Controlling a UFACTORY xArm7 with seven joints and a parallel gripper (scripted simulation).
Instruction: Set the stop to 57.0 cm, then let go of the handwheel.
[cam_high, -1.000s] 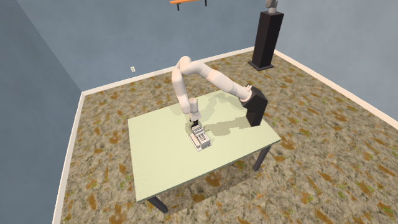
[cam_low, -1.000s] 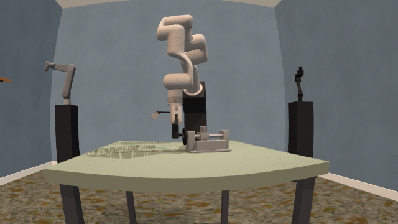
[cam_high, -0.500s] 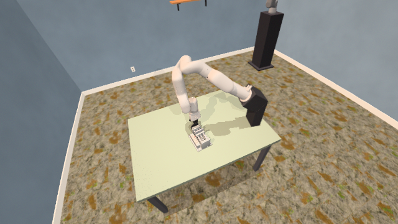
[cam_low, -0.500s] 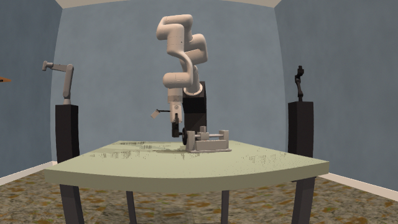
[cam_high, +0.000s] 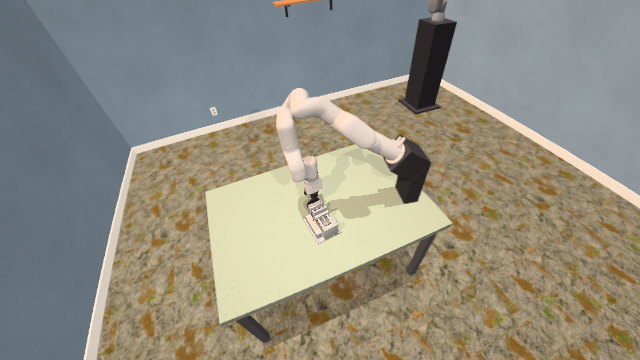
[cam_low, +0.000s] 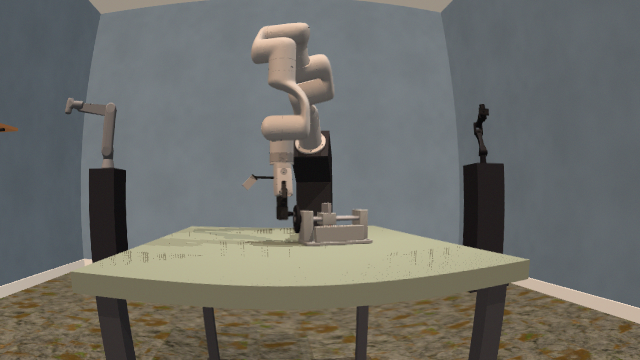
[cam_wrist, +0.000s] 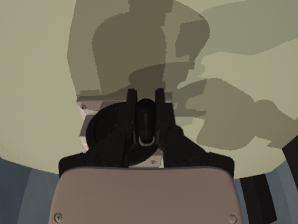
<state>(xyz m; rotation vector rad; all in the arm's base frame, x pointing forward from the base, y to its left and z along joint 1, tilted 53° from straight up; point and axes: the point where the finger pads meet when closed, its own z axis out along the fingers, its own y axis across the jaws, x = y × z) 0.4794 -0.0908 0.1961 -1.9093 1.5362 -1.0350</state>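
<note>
The black handwheel is 20 mm to the left of my hand and 10 mm below it. Also, from my hand: grey stop block: 20 mm ahead, 140 mm to the left.
</note>
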